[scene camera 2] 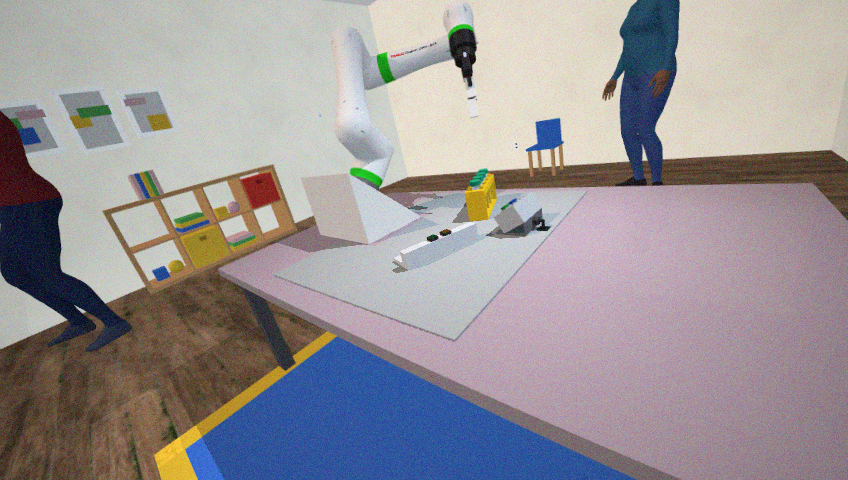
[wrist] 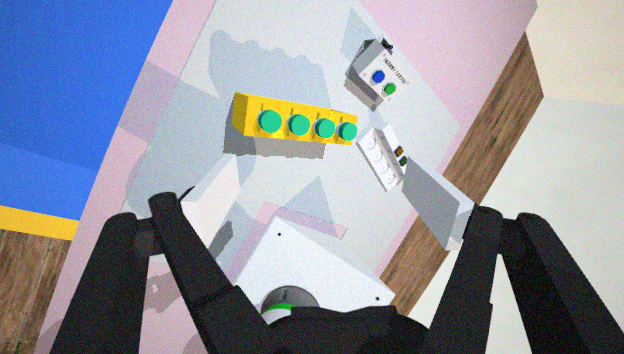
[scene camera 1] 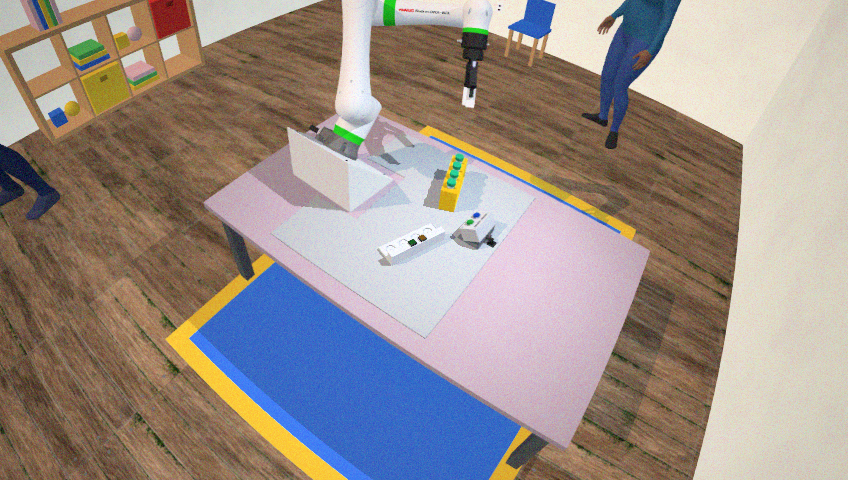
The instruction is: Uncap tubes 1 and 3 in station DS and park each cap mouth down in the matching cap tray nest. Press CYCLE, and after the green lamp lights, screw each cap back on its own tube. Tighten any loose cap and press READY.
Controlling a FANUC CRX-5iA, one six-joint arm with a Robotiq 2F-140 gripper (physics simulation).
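Frame: origin at the arm's base, x back, y down, z right, level; millimetres.
Where they show: gripper, between the fingertips: (scene camera 2: pixel 473 107) (wrist: pixel 321 173) (scene camera 1: pixel 467 106); arm's base, origin of its link: (scene camera 1: pixel 339 151).
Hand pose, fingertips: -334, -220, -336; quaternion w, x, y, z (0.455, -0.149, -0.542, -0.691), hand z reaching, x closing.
Note:
Things, the pixels of their centre, and the offset from my fingertips, as dx, dy, dz. Level surfaces: height alone.
- yellow tube rack, middle of its body: (wrist: pixel 296 120) (scene camera 2: pixel 482 195) (scene camera 1: pixel 453 182) -55, +281, +99
- white cap tray, middle of its body: (scene camera 2: pixel 435 240) (wrist: pixel 388 161) (scene camera 1: pixel 412 239) -122, +306, +416
- amber lamp, middle of its body: (wrist: pixel 400 151) (scene camera 1: pixel 422 237) -155, +279, +403
- grey button box, middle of its body: (wrist: pixel 382 73) (scene camera 2: pixel 517 212) (scene camera 1: pixel 477 226) -256, +291, +217
- blue button, middle of its body: (wrist: pixel 378 76) (scene camera 1: pixel 476 215) -232, +269, +196
- green button, middle of its body: (wrist: pixel 389 88) (scene camera 1: pixel 470 222) -235, +269, +241
- pink table, height of its surface: dy +336
- grey mat, height of its surface: dy +333
A yellow tube rack (scene camera 1: pixel 448 199) (scene camera 2: pixel 477 205) (wrist: pixel 240 115) stands on the grey mat, with several green-capped tubes in a row; whether any cap is loose cannot be told. The white cap tray (scene camera 1: pixel 411 251) (scene camera 2: pixel 443 248) lies nearer the front; its round nests hold no green caps. Its green lamp (scene camera 1: pixel 412 242) (wrist: pixel 403 161) and amber lamp (scene camera 1: pixel 422 237) (wrist: pixel 399 151) look dark. A grey button box (scene camera 1: pixel 482 230) (scene camera 2: pixel 520 217) carries a blue button (scene camera 1: pixel 476 215) (wrist: pixel 378 76) and a green button (scene camera 1: pixel 470 221) (wrist: pixel 389 88). My gripper (scene camera 1: pixel 468 99) (scene camera 2: pixel 473 108) (wrist: pixel 321 173) is open and empty, high above the table.
A white slanted housing (scene camera 1: pixel 321 178) (scene camera 2: pixel 336 209) (wrist: pixel 310 260) stands by the arm's base, left of the rack in the scene views. The pink table (scene camera 1: pixel 565 297) (scene camera 2: pixel 654 285) bears the grey mat (scene camera 1: pixel 357 273) (scene camera 2: pixel 416 303). A person (scene camera 1: pixel 627 65) (scene camera 2: pixel 645 65) stands beyond the table.

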